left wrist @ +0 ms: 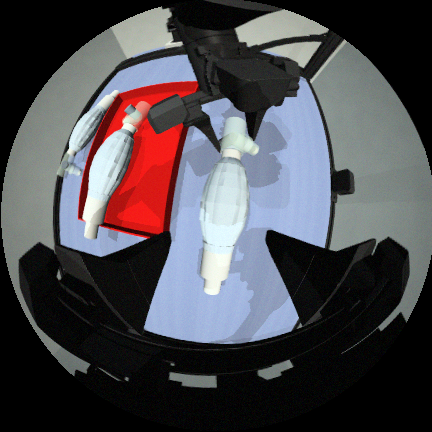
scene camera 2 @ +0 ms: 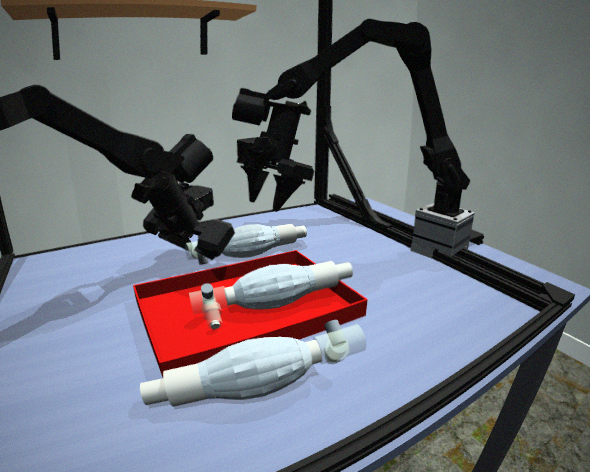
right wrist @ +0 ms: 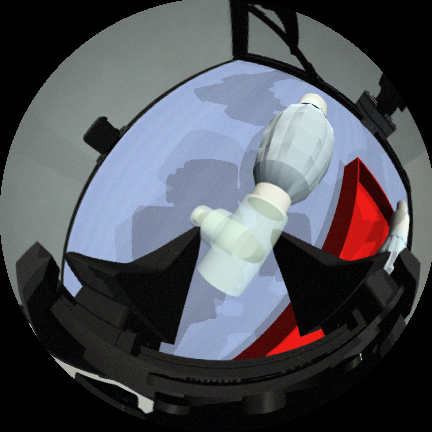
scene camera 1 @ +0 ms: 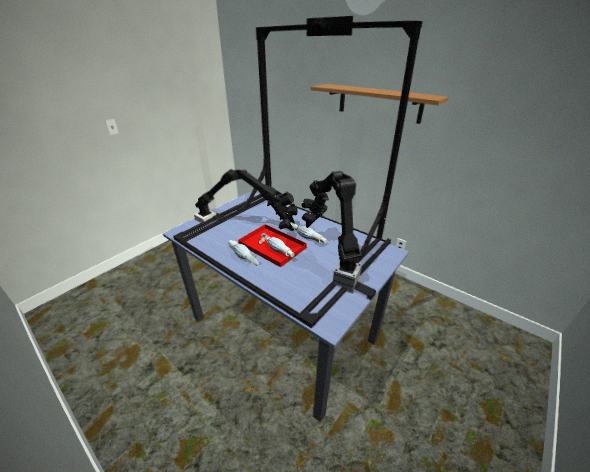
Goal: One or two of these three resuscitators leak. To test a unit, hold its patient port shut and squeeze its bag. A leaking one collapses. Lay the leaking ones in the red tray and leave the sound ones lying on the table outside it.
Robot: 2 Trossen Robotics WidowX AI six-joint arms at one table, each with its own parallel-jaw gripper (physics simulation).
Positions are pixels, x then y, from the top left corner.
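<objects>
I can see a red tray in scene camera 1 and in scene camera 2, and on this tray (scene camera 1: 250, 240) and (scene camera 2: 171, 345) are the same spot. The tray is also there in the left wrist view (141, 205). I find the tray in the right wrist view (361, 220) too.
</objects>
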